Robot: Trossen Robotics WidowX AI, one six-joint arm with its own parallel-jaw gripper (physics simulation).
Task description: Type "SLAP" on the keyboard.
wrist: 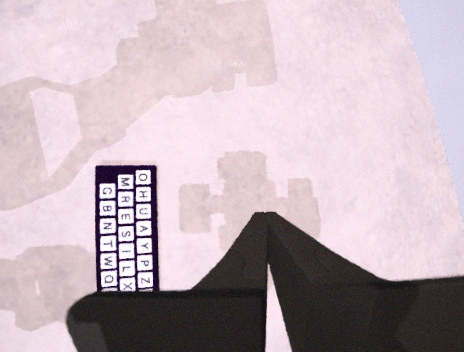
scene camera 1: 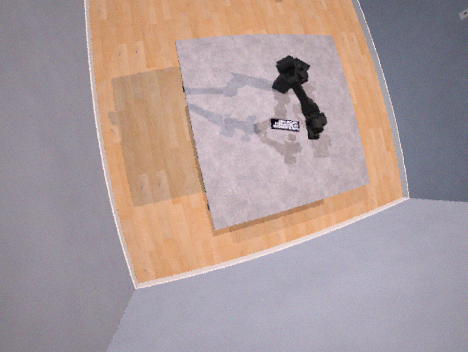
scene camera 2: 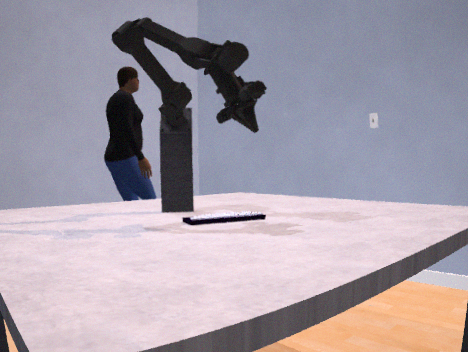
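Pixels of known places: gripper, fingertip midpoint: [wrist: 264,221] [scene camera 1: 309,131] [scene camera 2: 256,131]; arm's base, origin of the base link: [scene camera 2: 174,119].
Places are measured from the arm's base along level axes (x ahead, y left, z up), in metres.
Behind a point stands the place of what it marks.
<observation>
The keyboard [scene camera 1: 285,125] @(x 0.265, y -0.094, z -0.284 m) [scene camera 2: 224,218] @(x 0.285, y -0.119, z -0.284 m) [wrist: 101,172] @(x 0.285, y 0.010, z -0.283 m) is a dark slab with white letter keys, lying flat on the table. In the wrist view it is left of the fingertips, its letters turned sideways. The S key [wrist: 126,233] @(x 0.275, y -0.067, z -0.278 m) and L key [wrist: 126,268] @(x 0.254, y -0.102, z -0.278 m) are in its middle column; the A key [wrist: 143,228] @(x 0.294, y -0.073, z -0.278 m) and P key [wrist: 144,263] @(x 0.274, y -0.109, z -0.278 m) are in the right column. The gripper's body hides its lower end there. My gripper [scene camera 1: 313,138] @(x 0.365, y -0.084, z -0.065 m) [scene camera 2: 256,131] @(x 0.365, y -0.084, z -0.065 m) [wrist: 264,221] @(x 0.365, y -0.084, z -0.065 m) is shut and empty, pointing down high above the table, off to the keyboard's right in scene camera 1.
The grey table [scene camera 1: 250,190] @(x 0.542, y -0.522, z -0.296 m) [scene camera 2: 125,280] @(x 0.497, y -0.623, z -0.296 m) bears the keyboard and the arm's dark pedestal [scene camera 2: 177,170] @(x 0.022, y -0.013, z -0.163 m), which stands behind the keyboard in scene camera 2. A person [scene camera 2: 122,125] in a black top and blue trousers stands beyond the table. Shadows of the arm fall around the keyboard.
</observation>
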